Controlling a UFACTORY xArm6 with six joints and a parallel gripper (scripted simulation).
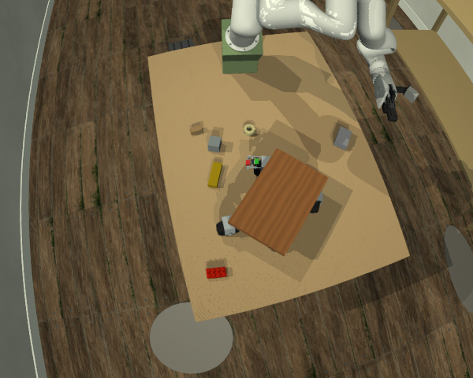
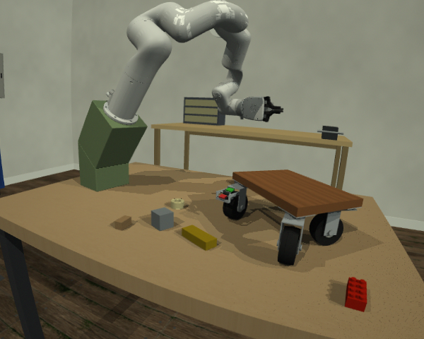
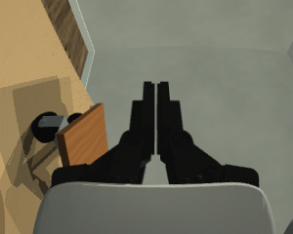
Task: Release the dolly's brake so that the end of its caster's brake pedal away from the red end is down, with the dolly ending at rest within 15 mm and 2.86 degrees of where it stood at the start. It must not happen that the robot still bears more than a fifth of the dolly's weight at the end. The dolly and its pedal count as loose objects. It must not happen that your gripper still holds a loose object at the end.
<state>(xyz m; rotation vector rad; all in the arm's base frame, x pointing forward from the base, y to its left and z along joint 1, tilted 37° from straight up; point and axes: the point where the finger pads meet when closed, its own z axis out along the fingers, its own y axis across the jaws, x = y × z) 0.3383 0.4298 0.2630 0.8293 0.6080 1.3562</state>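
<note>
My gripper is now 2 cm past the brake pedal, 45 cm to the left of it and 24 cm above it. Also, from my hand: cream ring (19 cm behind, 43 cm to the right, 31 cm below); yellow block (3 cm behind, 58 cm to the right, 31 cm below); grey cube (15 cm behind, 56 cm to the right, 30 cm below).
</note>
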